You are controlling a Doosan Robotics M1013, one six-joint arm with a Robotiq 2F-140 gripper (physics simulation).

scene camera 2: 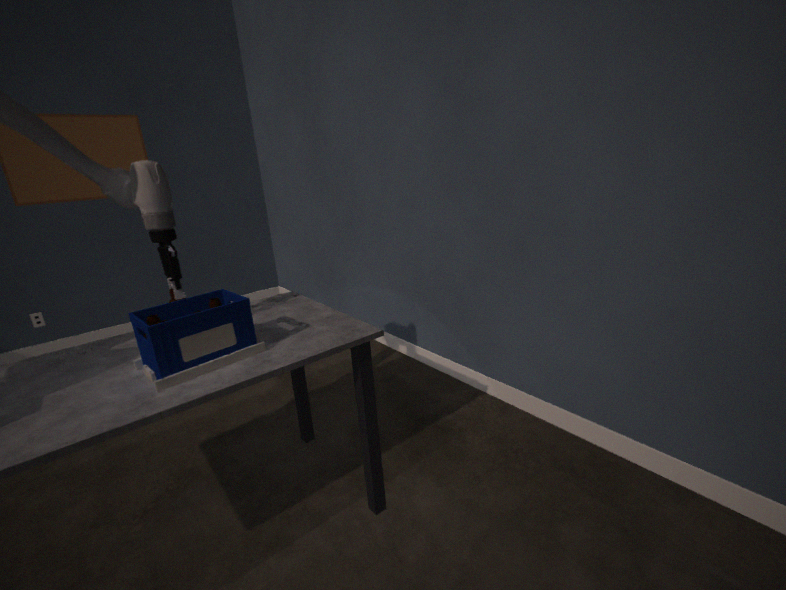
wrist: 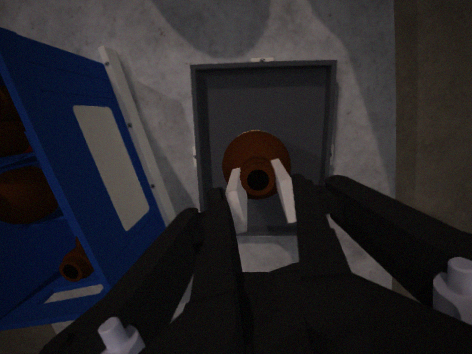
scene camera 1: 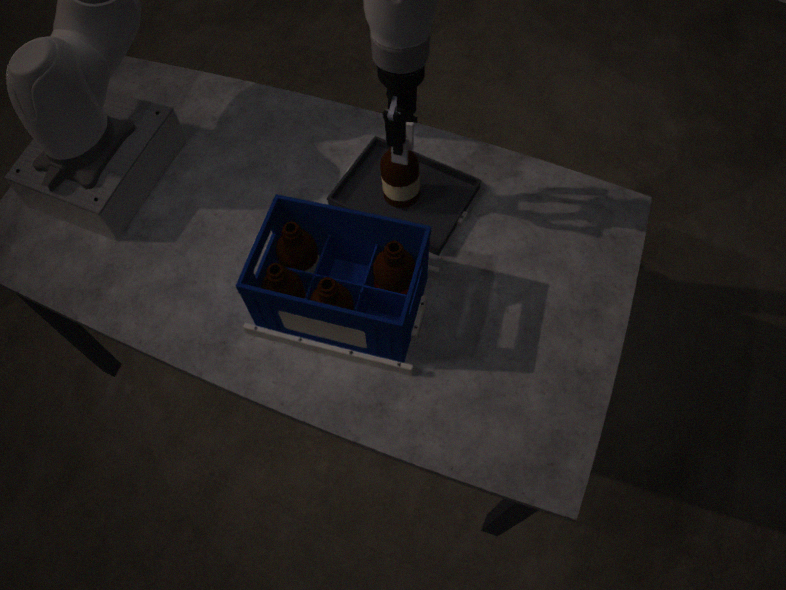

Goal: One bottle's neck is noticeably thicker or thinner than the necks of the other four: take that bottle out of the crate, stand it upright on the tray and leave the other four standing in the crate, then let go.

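Places are measured from the arm's base along level axes (x ahead, y left, z up), in centimetres.
Pixels of known places: gripper, between the fingertips: (scene camera 2: 178, 297) (wrist: 258, 178) (scene camera 1: 402, 155); arm's base, origin of its link: (scene camera 1: 84, 147).
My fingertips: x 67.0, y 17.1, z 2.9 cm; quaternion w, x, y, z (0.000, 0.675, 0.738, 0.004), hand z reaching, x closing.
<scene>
For each thing: its top centre in the pictures, then the offset to it from my fingertips. Level surfaces: height alone.
- brown bottle with a cream label, centre of its top: (wrist: 259, 184) (scene camera 1: 399, 141) dy +0.0, dx -0.5, dz +3.6 cm
- blue crate, centre of its top: (scene camera 1: 334, 255) (scene camera 2: 190, 305) dy -26.2, dx -1.5, dz +3.5 cm
- grey table, height of its surface: dz -14.0 cm
My gripper (scene camera 1: 402, 151) (scene camera 2: 176, 292) (wrist: 258, 178) is shut on the neck of a brown bottle with a cream label (scene camera 1: 400, 181). The neck shows between the pale fingertips in the wrist view. The bottle is upright inside the tray's outline, its base at or very near the tray floor; I cannot tell if it touches. The dark grey tray (scene camera 1: 438, 203) (wrist: 265, 100) lies behind the crate in scene camera 1. The blue crate (scene camera 1: 387, 336) (scene camera 2: 161, 355) (wrist: 65, 75) holds the other brown bottles (scene camera 1: 296, 246) (scene camera 1: 393, 269) (wrist: 25, 195), all upright; its walls partly hide them.
Pale strips (scene camera 1: 330, 346) (wrist: 130, 125) border the crate on the grey table (scene camera 1: 507, 412) (scene camera 2: 304, 355). The crate's wall stands close to the tray's near edge. The arm's base block (scene camera 1: 136, 158) is at the table's left end in scene camera 1.
</scene>
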